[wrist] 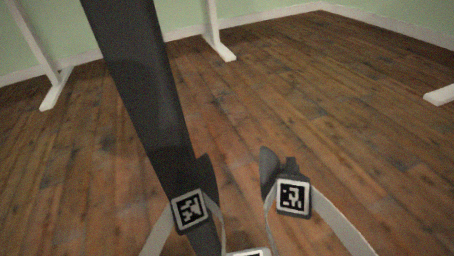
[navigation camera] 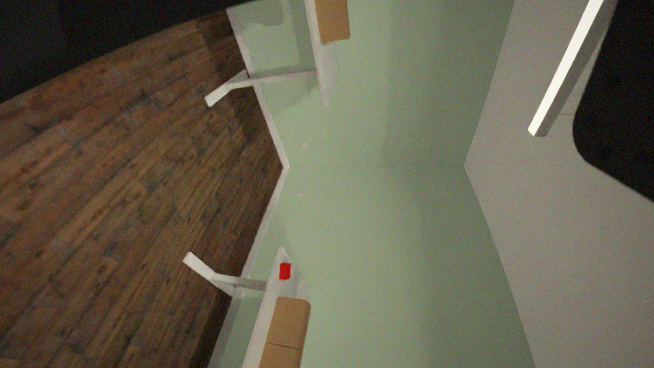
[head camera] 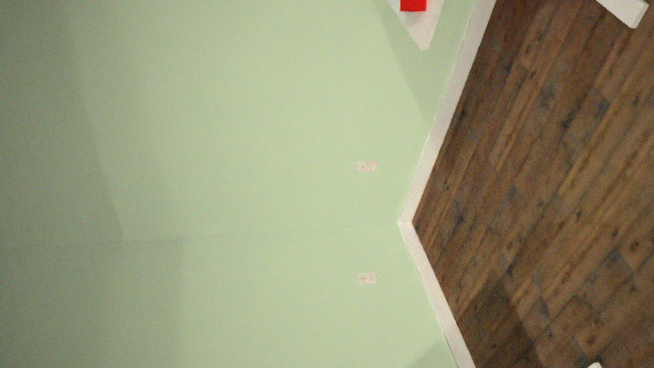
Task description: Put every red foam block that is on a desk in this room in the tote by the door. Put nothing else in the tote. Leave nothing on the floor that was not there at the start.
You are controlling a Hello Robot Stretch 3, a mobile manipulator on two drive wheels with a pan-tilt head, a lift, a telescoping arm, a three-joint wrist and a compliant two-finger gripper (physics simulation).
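Frame: origin at the robot's base, x ahead, y left, z up, level; millimetres.
Seen in the pictures: gripper, fingertip midpoint: (wrist: 236,168).
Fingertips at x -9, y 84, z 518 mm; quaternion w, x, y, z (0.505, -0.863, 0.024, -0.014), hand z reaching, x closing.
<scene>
A point is followed by its place in that frame.
A red foam block (head camera: 413,5) @(x 1000, y 743, z 755 mm) (navigation camera: 285,271) @(x 1019, y 720, z 757 mm) sits near the end of a white desk (head camera: 424,39) @(x 948, y 808, z 717 mm) (navigation camera: 292,290) @(x 1312, y 761, z 720 mm). It is cut off by the top edge of the head view and shows whole in the lower middle of the navigation view. A second white desk (navigation camera: 327,70) @(x 64, y 1686, z 950 mm) shows at the top of the navigation view, with no red block visible on the part in view. My gripper (wrist: 236,168) @(x -9, y 84, z 518 mm) is open and empty in the wrist view, above the wooden floor and away from the block. The tote and the door do not show.
Brown boxes (navigation camera: 291,320) @(x 1142, y 493, z 836 mm) stand beside the red block on its desk. Another brown box (navigation camera: 332,21) @(x -228, y 1543, z 1041 mm) stands on the second desk. White desk feet (navigation camera: 199,266) (wrist: 220,50) rest on the wooden floor (head camera: 550,175) @(x 856, y 1349, z 0 mm). The dark arm (wrist: 145,100) @(x -67, y 116, z 573 mm) crosses the wrist view. Green walls meet in a corner.
</scene>
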